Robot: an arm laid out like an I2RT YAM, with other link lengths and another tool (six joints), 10 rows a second.
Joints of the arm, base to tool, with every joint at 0 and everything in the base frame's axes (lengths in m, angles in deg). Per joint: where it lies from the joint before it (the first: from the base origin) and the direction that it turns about. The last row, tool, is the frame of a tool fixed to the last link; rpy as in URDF.
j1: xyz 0.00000 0.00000 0.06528 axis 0 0 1
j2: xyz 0.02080 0.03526 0.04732 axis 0 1 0
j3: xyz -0.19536 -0.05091 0.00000 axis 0 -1 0
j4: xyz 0.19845 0.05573 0.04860 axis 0 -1 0
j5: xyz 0.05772 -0.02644 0.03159 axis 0 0 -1
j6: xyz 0.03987 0.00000 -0.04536 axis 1 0 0
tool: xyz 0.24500 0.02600 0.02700 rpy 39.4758 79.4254 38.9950
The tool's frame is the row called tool.
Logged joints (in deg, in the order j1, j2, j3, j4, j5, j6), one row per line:
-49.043 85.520 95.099 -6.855 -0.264 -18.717
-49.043 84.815 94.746 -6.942 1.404 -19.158
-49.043 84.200 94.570 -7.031 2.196 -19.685
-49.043 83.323 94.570 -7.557 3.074 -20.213
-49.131 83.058 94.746 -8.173 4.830 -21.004
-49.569 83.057 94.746 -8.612 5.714 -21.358
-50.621 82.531 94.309 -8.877 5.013 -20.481
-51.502 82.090 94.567 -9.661 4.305 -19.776
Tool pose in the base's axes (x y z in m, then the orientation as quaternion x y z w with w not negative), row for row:
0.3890 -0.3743 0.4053 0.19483 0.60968 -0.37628 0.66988
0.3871 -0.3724 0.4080 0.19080 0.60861 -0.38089 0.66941
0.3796 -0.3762 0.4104 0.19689 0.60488 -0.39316 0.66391
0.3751 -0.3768 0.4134 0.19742 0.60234 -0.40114 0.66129
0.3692 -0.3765 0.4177 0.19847 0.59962 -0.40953 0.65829
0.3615 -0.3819 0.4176 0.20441 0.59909 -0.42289 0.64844
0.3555 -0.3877 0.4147 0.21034 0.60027 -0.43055 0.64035
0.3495 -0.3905 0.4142 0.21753 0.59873 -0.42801 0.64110
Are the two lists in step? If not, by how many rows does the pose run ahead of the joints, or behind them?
The pose runs 1 row behind the joints: the pose in row i belongs to the joints in row i - 1.
